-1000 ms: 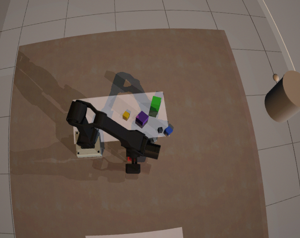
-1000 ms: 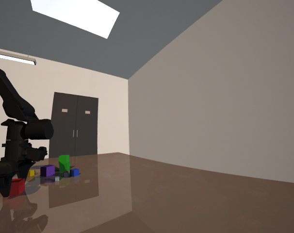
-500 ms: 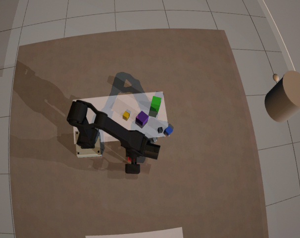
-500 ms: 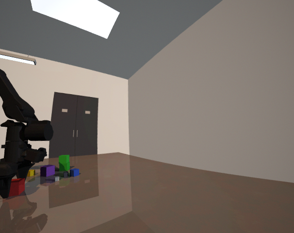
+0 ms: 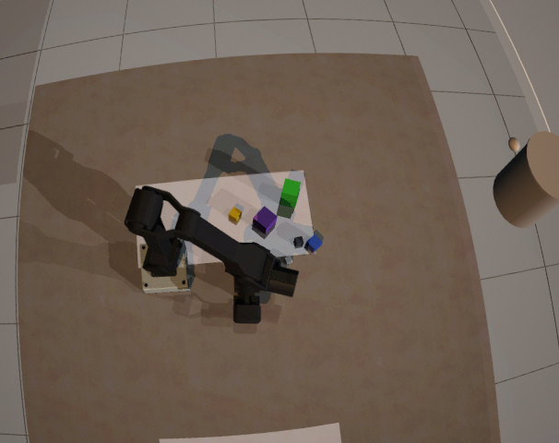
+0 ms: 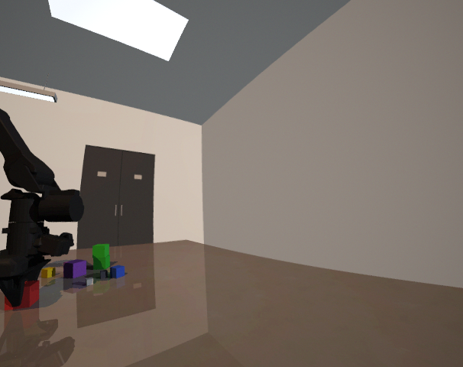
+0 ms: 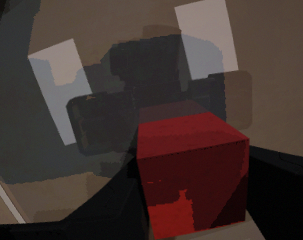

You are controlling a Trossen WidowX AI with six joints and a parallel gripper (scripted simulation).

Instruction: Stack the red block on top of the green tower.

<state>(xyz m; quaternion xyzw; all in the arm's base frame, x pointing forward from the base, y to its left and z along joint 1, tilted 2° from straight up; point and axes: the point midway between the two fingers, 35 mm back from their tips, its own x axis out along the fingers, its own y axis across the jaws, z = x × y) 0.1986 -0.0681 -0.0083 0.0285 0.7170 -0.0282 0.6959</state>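
Now: gripper tip 170 mm to the right of the purple block, 60 mm short of it and 10 mm below it. Also, from my gripper tip: small white block: 110 mm ahead, 70 mm to the left; then red block: 10 mm above; then small dark block: 140 mm ahead, 120 mm to the left.
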